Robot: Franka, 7 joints.
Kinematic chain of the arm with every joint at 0, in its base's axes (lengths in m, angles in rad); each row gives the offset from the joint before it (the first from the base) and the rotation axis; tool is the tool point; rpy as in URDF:
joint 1: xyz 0 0 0.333 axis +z
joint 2: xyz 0 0 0 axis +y
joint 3: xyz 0 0 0.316 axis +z
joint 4: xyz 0.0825 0 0 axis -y
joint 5: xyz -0.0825 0 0.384 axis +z
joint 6: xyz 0 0 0 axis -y
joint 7: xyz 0.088 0 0 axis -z
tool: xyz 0 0 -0.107 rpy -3.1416 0 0
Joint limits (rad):
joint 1: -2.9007..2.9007
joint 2: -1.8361..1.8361
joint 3: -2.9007..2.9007
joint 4: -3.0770..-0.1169
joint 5: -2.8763..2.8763
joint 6: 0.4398..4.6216
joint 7: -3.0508..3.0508
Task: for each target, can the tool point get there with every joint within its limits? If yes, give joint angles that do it. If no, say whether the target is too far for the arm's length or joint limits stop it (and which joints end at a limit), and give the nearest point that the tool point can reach.
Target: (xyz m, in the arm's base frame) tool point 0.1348 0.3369 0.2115
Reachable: yes | joints -0.6750 -0.1019 1.6962 -2.8325 2.1861 1.7553 -0.4354
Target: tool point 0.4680 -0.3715 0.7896
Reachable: yes | joints -0.2138 0.0191 -0.4940 -1.4516 1.9388 2.3148 -1.0449
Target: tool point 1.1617 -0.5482 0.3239
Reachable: no: too far | nearest point 0.7758 -0.3661 0.3269 | short by 0.427 m
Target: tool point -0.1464 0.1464 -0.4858
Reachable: no: joint limits stop it (at a limit: joint 2) | nearest point -0.1570 0.1570 -0.3572 | short by 0.129 m
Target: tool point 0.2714 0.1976 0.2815
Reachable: yes | joints -0.9147 -1.2125 1.8393 -2.4060 -0.3500 1.1732 -1.5586
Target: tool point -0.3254 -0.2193 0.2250
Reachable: yes | joints -1.1481 1.4246 -0.9293 -2.5377 -1.6507 0.9082 -0.2025
